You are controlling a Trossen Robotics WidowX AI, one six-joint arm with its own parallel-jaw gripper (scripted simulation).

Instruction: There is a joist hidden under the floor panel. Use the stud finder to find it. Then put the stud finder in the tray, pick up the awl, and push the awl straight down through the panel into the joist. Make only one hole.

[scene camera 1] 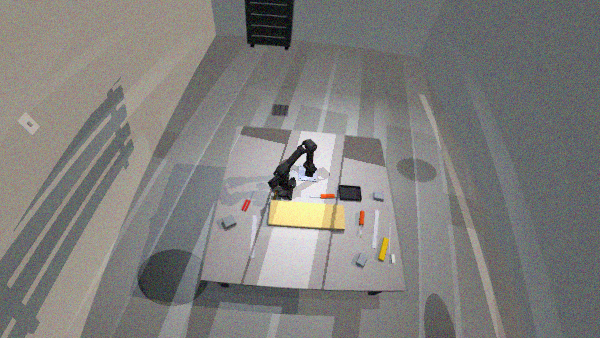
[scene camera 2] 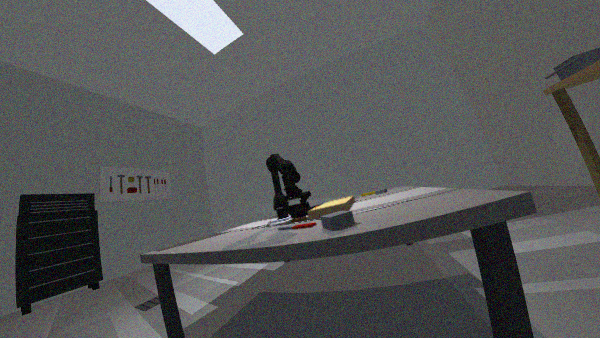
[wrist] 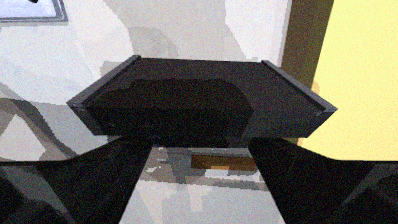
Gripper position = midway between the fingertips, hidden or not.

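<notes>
There is a black stud finder (wrist: 179,103) that I can see, and with it I see my own gripper (wrist: 200,127).
</notes>
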